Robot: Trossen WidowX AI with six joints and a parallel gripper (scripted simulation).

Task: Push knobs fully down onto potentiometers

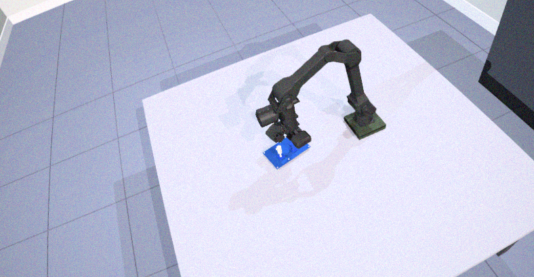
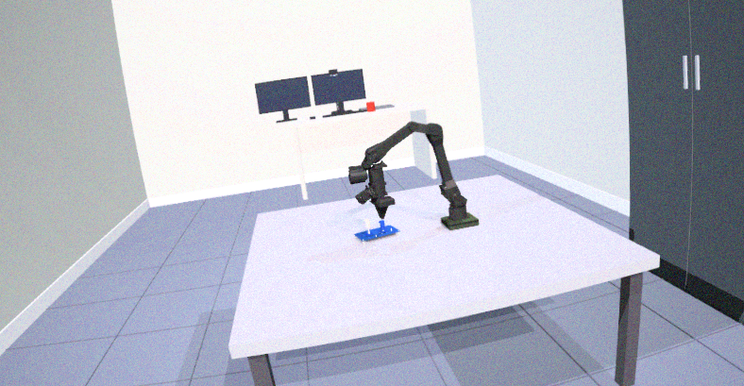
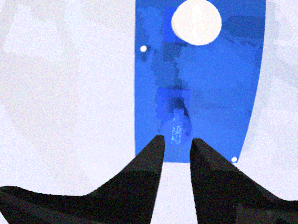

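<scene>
Right now my gripper tip is 60 mm short of the white knob and 10 mm to the right of it.
</scene>
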